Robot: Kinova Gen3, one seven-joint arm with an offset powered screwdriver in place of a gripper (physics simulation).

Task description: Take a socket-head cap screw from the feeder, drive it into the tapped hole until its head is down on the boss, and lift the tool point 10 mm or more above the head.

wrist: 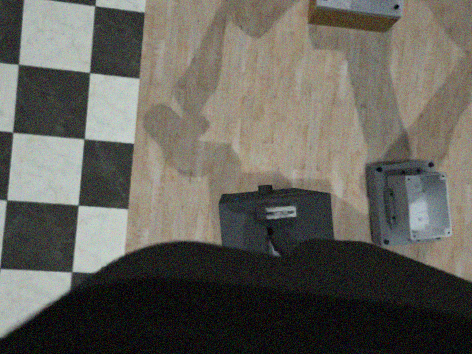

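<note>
The screw feeder [310, 220] is a dark grey box at the lower middle of the wrist view, with a pale slotted strip [281, 212] on its top. The screwdriver, my gripper [270, 231], reaches in from below, and its dark tip shows over the feeder, just below the strip. Its height above the feeder cannot be judged, and whether a screw sits on the tip cannot be seen. A grey metal housing [379, 210] with a raised open box and corner holes lies at the right, apart from the tool. Which hole is the tapped one cannot be told.
The black tool body [240, 300] hides the bottom of the view and the feeder's near part. A metal plate on a wooden-sided block [355, 19] is at the top right. The wood-look surface [280, 100] borders a black-and-white checkered floor [50, 105] at the left. Arm shadows cross the wood.
</note>
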